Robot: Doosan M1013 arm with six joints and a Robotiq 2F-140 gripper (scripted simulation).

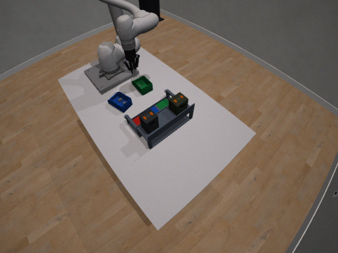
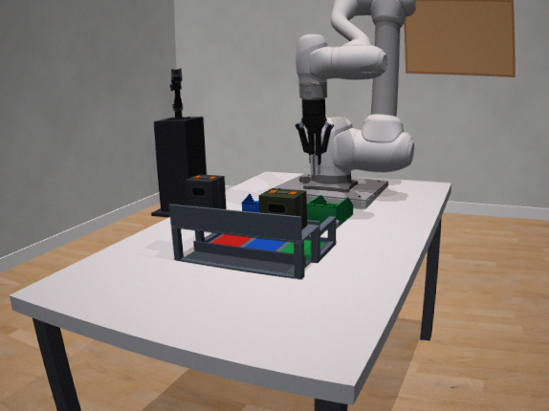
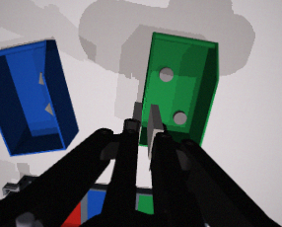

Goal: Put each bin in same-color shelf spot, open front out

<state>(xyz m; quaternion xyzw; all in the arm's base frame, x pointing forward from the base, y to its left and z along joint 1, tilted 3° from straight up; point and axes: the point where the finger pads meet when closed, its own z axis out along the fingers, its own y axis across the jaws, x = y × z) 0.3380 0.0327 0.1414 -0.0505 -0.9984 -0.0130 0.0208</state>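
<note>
Now: the green bin 150 mm below my hand and 50 mm to the left of it. Round my hand: blue bin 190 mm to the right, 150 mm below, 20 mm ahead; then red mark 310 mm ahead, 180 mm to the right, 180 mm below; then blue mark 310 mm ahead, 180 mm below, 70 mm to the right.
</note>
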